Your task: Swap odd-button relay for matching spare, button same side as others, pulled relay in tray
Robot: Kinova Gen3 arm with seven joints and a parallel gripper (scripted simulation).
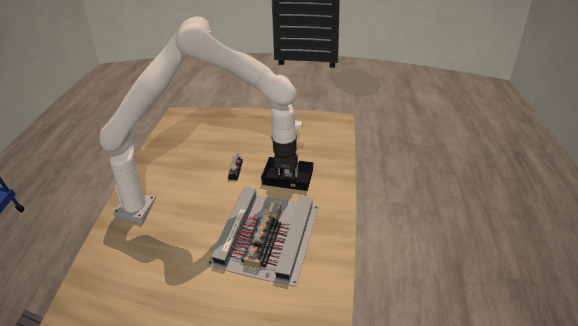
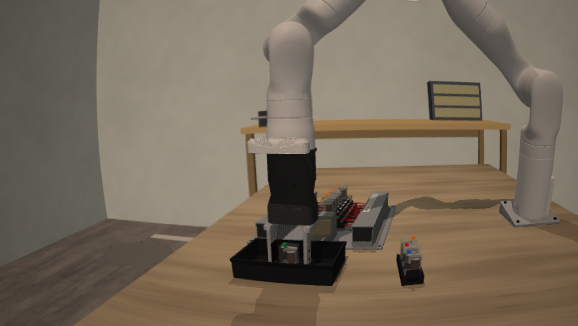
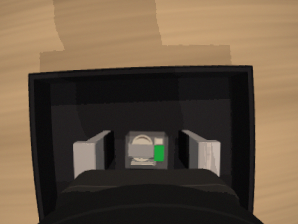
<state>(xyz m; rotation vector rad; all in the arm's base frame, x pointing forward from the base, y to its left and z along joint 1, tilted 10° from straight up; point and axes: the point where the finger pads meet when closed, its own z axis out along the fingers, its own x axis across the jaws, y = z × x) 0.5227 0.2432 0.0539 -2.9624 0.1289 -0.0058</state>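
My hand is 10 mm above the black tray. From my hand the other things lie so: spare relay 200 mm behind, 40 mm to the left; then spare holder 200 mm behind, 10 mm to the left, 20 mm below.
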